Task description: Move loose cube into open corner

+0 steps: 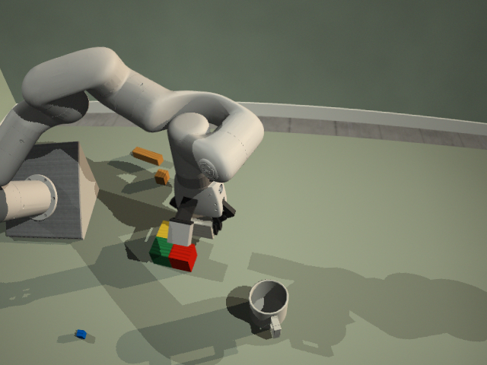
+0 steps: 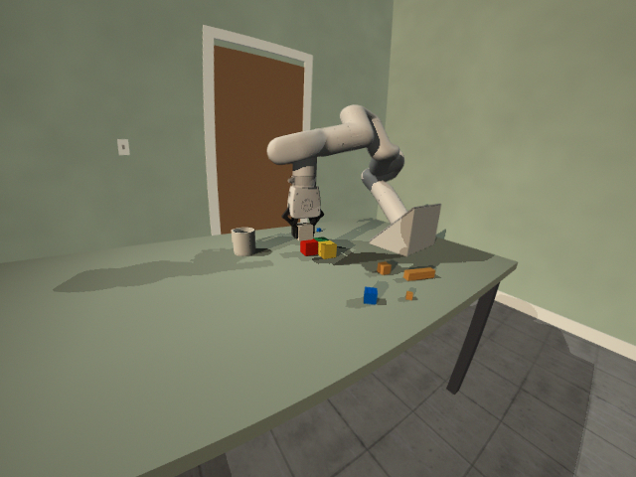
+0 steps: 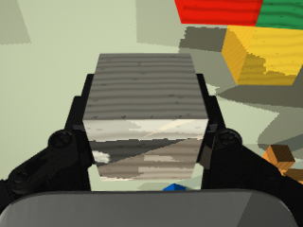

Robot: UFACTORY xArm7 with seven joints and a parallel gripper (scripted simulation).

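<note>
Right now my hand is 60 mm past the red cube, 40 mm to the left of it and 80 mm above it. Round my hand: long orange block: 220 mm behind, 320 mm to the left, 90 mm below; yellow cube: 100 mm behind, 20 mm to the left, 80 mm below; beige cube: right at my hand.
</note>
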